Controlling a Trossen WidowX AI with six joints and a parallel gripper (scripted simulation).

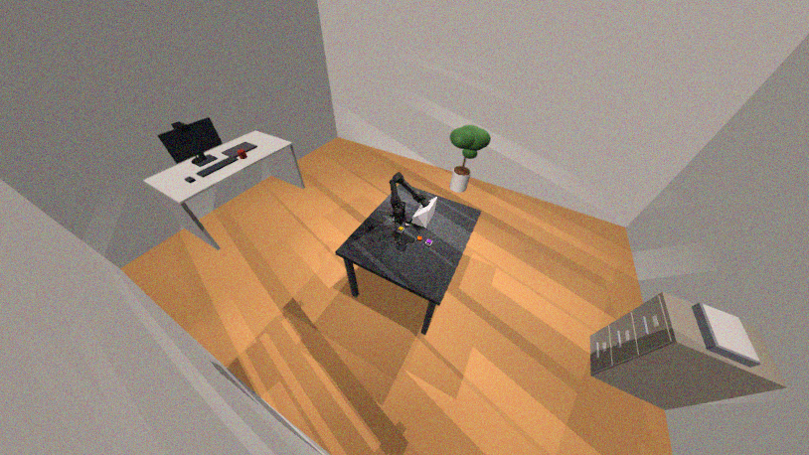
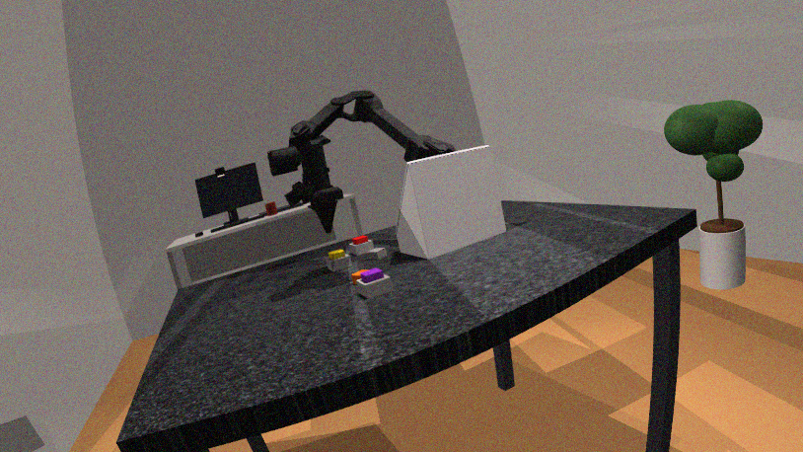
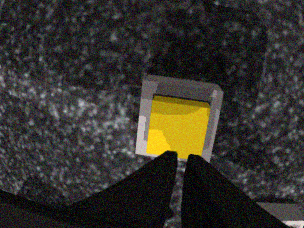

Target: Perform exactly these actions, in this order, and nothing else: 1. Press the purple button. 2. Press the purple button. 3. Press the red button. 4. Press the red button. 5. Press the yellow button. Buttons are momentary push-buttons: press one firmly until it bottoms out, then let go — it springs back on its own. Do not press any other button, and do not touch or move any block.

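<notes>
The yellow button is 10 mm behind my gripper tip and 50 mm below it. The rest, counted from my gripper tip: small grey block (100 mm behind, 20 mm to the left, 80 mm below); then orange block (10 mm behind, 180 mm to the left, 80 mm below); then red button (90 mm behind, 100 mm to the right, 50 mm below).
</notes>
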